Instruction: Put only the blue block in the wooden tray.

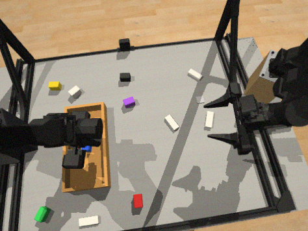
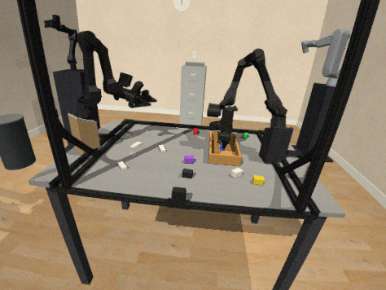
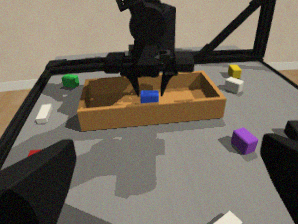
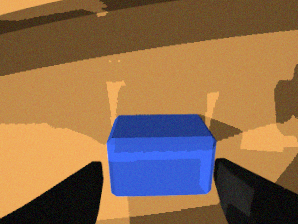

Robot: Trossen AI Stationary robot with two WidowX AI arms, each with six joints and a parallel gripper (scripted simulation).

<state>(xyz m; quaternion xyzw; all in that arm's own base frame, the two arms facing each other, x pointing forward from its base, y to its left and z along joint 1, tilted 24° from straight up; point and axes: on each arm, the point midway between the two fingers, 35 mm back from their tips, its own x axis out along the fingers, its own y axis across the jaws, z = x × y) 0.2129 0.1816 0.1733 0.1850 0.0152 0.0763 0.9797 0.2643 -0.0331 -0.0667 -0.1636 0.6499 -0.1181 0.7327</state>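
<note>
My right hand is 10 mm to the right of the blue block and 40 mm above it. The rest, counted from my right hand: green block: 200 mm ahead, 170 mm to the right, 50 mm below; then wooden tray: 50 mm below; then purple block: 140 mm behind, 180 mm to the left, 50 mm below.
</note>
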